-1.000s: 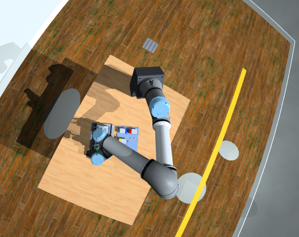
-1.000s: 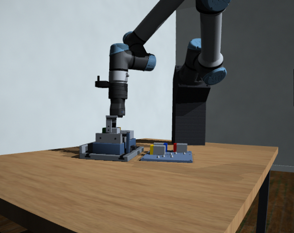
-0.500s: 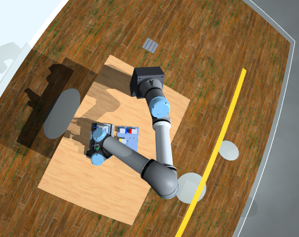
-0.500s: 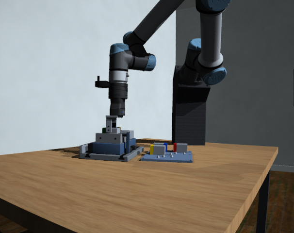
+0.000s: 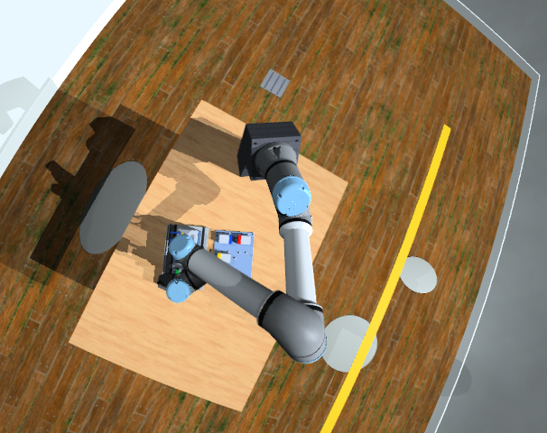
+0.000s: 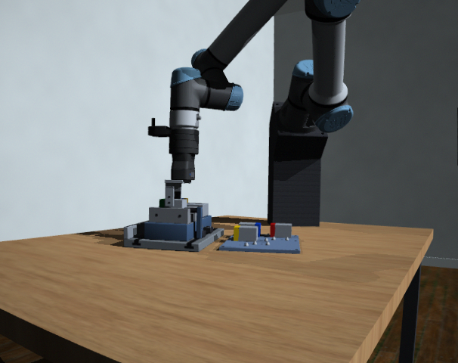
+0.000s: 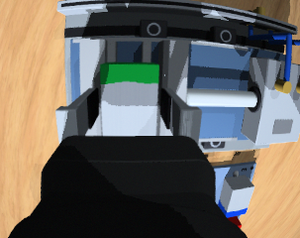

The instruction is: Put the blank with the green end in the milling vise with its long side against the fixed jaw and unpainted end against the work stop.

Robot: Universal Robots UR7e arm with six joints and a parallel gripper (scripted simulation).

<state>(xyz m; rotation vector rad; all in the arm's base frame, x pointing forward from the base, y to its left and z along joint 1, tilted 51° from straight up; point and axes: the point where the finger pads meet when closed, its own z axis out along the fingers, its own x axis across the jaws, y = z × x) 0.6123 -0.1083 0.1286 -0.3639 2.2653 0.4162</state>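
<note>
Right now my hand is 20 mm above the green-ended blank. Round my hand: blue plate: 190 mm behind, 150 mm to the left, 110 mm below; then yellow-ended blank: 160 mm behind, 110 mm to the left, 90 mm below; then blue-ended blank: 240 mm behind, 60 mm to the left, 90 mm below.
</note>
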